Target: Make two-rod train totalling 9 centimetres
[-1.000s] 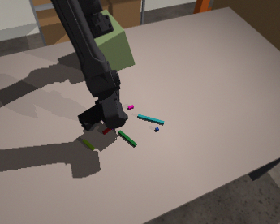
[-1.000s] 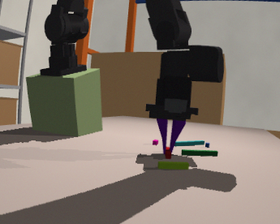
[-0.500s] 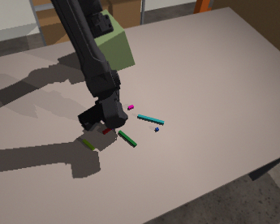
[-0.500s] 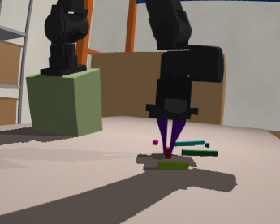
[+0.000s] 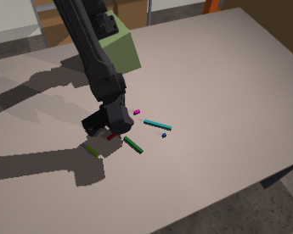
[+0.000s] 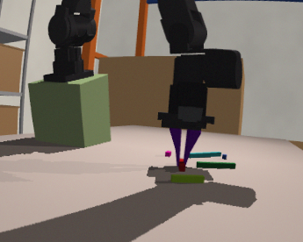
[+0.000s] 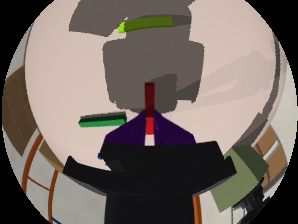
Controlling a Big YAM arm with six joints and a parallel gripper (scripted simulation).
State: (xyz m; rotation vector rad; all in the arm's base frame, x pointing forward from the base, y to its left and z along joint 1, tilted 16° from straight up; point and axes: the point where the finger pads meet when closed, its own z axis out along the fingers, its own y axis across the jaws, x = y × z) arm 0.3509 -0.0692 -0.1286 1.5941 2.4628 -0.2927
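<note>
Right now the magenta rod is 70 mm behind my hand and 90 mm to the left of it. Round my hand: red rod (10 mm to the right); lime rod (50 mm ahead, 100 mm to the right); green rod (60 mm ahead, 40 mm to the left).
</note>
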